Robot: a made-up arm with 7 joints. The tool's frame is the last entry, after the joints. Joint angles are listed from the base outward. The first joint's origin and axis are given. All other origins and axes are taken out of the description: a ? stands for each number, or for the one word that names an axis. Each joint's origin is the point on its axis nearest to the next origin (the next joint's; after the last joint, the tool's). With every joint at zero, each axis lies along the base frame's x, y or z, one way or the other. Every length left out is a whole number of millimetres.
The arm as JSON. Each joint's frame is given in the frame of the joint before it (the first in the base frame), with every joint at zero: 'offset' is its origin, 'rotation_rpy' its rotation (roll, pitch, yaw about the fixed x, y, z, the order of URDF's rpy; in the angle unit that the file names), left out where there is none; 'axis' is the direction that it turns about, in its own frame. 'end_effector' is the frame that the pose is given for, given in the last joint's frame.
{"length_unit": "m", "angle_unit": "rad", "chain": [
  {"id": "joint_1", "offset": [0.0, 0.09, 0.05], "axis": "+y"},
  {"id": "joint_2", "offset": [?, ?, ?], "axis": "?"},
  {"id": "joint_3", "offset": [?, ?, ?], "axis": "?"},
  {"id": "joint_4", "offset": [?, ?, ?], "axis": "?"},
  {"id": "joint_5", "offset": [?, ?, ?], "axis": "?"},
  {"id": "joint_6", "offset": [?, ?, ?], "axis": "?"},
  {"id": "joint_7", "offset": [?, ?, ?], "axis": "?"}
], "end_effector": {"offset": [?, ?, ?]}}
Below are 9 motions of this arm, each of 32 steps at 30 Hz.
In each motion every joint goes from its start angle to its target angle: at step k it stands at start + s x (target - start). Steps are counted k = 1, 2, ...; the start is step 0. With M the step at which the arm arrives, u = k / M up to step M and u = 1 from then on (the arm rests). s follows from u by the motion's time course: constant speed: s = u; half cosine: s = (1 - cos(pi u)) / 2; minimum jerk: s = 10 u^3 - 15 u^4 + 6 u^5.
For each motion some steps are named. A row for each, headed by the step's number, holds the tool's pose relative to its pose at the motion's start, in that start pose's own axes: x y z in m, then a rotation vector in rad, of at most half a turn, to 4 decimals.
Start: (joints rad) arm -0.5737 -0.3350 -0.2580 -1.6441 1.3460 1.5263 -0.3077
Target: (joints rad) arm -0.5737 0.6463 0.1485 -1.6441 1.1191 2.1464 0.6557
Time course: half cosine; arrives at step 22
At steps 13, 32:
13: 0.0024 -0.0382 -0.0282 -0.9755 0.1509 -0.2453
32: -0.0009 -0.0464 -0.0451 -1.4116 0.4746 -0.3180

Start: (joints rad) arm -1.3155 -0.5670 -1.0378 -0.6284 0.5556 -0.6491 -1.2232
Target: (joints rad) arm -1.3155 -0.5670 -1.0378 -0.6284 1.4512 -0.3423 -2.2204
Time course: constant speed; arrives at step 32
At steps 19, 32:
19: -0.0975 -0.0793 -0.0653 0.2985 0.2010 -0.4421
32: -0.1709 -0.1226 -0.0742 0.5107 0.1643 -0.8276

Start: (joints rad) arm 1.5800 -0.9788 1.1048 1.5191 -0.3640 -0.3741 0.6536
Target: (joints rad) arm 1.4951 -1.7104 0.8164 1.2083 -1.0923 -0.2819 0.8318
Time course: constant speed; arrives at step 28
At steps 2, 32:
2: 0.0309 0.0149 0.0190 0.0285 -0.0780 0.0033
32: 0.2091 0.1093 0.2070 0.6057 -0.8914 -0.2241

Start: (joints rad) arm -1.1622 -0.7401 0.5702 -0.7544 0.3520 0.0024 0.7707
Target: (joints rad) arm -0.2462 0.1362 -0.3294 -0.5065 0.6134 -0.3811 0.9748
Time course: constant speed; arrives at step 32
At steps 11, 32:
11: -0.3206 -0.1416 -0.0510 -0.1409 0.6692 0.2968
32: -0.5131 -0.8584 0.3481 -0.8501 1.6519 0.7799

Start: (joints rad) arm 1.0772 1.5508 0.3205 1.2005 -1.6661 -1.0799 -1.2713
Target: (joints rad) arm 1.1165 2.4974 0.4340 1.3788 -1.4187 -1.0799 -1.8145
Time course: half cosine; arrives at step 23
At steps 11, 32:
11: -0.0543 0.1111 -0.3789 0.0014 0.3347 0.0421
32: -0.2704 0.1888 -0.7562 -0.0266 0.6970 0.0653

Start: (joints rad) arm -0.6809 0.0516 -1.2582 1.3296 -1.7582 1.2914 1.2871
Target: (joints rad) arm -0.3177 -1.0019 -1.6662 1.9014 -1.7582 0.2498 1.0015
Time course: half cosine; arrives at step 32
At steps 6, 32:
6: 0.0052 -0.0561 -0.0210 -0.0220 0.1362 0.0589
32: 0.4209 -0.8029 0.1887 -0.9923 1.0020 -0.0749

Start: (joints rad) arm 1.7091 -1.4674 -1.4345 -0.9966 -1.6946 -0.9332 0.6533
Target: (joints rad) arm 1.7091 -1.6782 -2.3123 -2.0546 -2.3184 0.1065 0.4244
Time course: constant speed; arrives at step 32
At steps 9, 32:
9: -0.0081 0.2623 0.2099 0.0188 -0.2905 0.5179
32: -0.5925 0.6510 0.3597 0.5878 -0.3987 1.9253

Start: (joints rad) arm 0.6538 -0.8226 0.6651 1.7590 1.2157 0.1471 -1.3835
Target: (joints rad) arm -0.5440 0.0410 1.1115 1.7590 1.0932 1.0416 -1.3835
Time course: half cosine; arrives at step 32
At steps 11, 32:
11: -0.2669 0.1314 -0.0753 -0.0117 -0.0257 -0.3141
32: -0.4414 0.6844 -0.4973 -0.0237 -0.2724 -0.9307

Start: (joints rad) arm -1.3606 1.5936 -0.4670 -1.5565 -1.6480 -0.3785 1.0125
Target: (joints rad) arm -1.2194 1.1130 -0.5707 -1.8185 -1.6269 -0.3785 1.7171
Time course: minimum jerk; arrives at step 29
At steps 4, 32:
4: -0.0025 0.0007 -0.0007 -0.0108 0.0040 -0.0009
32: -0.0849 0.0500 -0.0124 -0.4564 0.1649 0.0147

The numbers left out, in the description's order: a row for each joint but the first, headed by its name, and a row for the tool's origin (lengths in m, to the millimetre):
joint_2: xyz -0.54 0.0 -0.05, axis -x
joint_3: xyz 0.0 0.02 -0.21, axis +z
joint_4: xyz 0.02 -0.25 0.0, axis +x
joint_5: xyz 0.0 -0.53 0.11, axis +y
joint_6: xyz -0.08 0.0 -0.05, axis +z
joint_7: xyz 0.35 0.1 0.0, axis -x
tool: xyz 0.0 -0.02 -0.11

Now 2 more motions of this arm.
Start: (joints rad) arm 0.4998 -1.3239 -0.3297 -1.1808 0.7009 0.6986 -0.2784
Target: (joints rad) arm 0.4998 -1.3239 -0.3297 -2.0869 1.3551 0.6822 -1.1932
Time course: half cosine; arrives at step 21
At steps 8, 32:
8: -0.0600 0.0753 0.0153 0.2661 0.1741 -0.3125
32: -0.0676 0.2610 0.0525 0.8355 0.0340 -1.1533

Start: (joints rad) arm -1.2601 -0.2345 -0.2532 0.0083 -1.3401 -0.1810 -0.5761
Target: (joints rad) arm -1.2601 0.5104 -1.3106 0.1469 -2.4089 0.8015 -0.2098
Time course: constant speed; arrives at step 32
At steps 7, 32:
7: 0.0410 0.1944 0.1600 -0.2997 -0.1136 0.4263
32: -0.2340 0.7223 0.2934 -1.6681 -0.7535 1.9528

